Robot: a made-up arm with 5 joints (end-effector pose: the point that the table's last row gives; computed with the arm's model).
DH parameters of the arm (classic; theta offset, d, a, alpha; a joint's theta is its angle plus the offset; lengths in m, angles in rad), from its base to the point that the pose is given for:
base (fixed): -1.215 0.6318 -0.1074 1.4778
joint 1: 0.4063 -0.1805 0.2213 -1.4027
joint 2: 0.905 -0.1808 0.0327 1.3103
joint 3: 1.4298 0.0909 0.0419 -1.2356
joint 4: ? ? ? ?
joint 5: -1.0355 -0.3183 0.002 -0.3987
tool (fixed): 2.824 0.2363 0 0
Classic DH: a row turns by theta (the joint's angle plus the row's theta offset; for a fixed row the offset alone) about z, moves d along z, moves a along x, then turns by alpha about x.
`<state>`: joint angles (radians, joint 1 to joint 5).
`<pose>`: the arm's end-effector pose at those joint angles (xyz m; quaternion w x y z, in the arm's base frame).
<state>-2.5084 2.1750 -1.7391 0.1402 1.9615</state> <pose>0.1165 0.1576 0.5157 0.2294 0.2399 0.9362 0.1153</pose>
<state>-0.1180 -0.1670 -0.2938 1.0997 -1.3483</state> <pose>0.1774 -0.0072 0.5827 0.5901 0.3254 -0.0830 0.7341</pose>
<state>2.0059 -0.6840 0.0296 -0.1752 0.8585</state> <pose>0.0155 0.1377 0.6606 0.7467 0.4877 -0.1925 -0.4093</pose>
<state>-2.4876 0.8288 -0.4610 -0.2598 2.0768</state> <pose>-0.0441 0.2255 0.4184 0.5979 -0.4390 -0.6561 -0.1386</pose>
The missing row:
joint 4: -0.5562 0.1637 0.013 1.5708
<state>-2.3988 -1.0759 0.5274 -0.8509 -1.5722</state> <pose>-0.0010 0.2109 0.5371 0.2589 0.2839 -0.7523 -0.5351</pose>
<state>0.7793 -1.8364 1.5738 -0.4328 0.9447</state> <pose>0.2854 -0.1310 0.4564 0.6086 0.6196 -0.4254 -0.2543</pose>
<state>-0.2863 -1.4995 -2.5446 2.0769 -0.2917</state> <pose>0.1575 -0.2334 0.6188 0.1853 0.5299 -0.7714 0.2996</pose>
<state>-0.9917 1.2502 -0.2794 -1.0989 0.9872</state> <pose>0.2127 -0.2120 0.4643 0.1962 0.0237 -0.9718 0.1286</pose>
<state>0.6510 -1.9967 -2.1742 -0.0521 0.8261</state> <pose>-0.0465 -0.1463 0.8414 0.5289 -0.5161 -0.6558 -0.1545</pose>
